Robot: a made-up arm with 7 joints.
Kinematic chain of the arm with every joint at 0, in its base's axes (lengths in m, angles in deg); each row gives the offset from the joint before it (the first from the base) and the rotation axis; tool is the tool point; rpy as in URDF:
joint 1: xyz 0 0 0.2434 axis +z
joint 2: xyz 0 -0.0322 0.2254 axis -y
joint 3: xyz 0 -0.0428 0.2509 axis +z
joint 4: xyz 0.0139 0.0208 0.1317 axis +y
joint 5: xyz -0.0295 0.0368 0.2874 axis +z
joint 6: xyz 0 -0.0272 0.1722 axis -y
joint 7: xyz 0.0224 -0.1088 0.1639 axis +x
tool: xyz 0 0 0 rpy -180 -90 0
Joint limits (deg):
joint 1: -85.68..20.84
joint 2: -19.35..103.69
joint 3: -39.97..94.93
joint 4: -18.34..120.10
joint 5: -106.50..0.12
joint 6: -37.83..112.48
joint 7: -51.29..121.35
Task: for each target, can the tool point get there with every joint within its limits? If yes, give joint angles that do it. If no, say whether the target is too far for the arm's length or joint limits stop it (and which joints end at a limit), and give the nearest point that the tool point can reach.
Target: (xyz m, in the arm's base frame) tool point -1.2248 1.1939 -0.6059
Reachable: no: too far | nearest point -0.6477 0.6314 -0.0005 | short by 1.008 m
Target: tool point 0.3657 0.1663 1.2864
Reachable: yes | joints 6.26 3.32 9.27 66.24 -70.55 56.13 -19.33
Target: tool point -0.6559 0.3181 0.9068
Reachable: yes | joints -21.83 87.13 3.55 73.43 -51.53 89.96 8.16
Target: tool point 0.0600 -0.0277 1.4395
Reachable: yes | joints -11.81 19.96 11.08 51.12 -80.84 -10.86 14.52
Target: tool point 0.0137 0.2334 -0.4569
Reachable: no: joint limits stop it (at a limit: joint 1, joint 2, joint 4) | nearest point -0.0758 0.6004 -0.0436 | short by 0.560 m
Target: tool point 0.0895 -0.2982 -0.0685
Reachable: no: joint limits stop it (at a limit: joint 2, joint 4, joint 5, joint 6) | nearest point 0.1285 -0.4282 0.3299 | short by 0.421 m
